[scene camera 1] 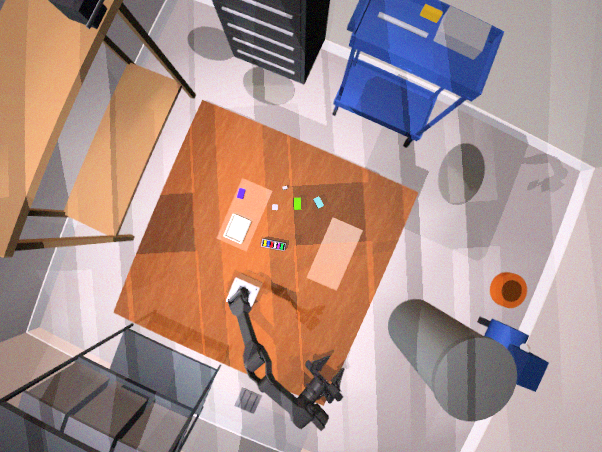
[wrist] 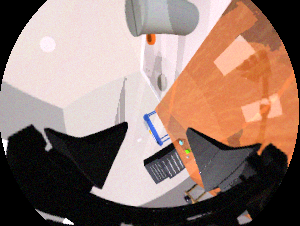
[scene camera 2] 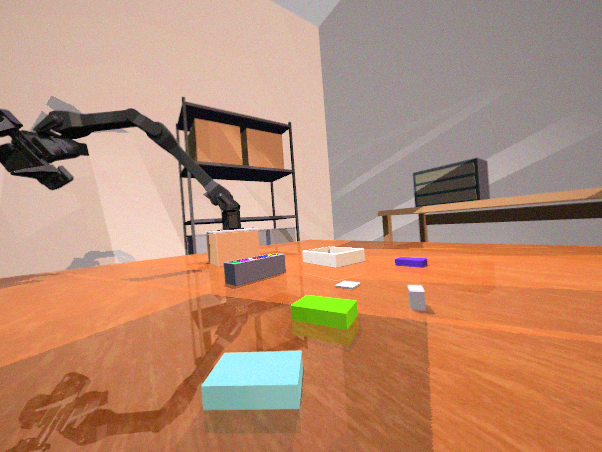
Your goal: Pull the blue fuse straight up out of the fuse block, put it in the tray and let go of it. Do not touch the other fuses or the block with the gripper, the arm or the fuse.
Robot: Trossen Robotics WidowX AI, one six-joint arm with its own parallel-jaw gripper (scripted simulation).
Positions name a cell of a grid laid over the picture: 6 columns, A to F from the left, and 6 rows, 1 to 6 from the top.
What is my gripper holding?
Nothing.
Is my gripper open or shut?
Open.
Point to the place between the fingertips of my gripper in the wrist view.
D4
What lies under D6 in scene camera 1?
My gripper.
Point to a white tray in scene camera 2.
At D4
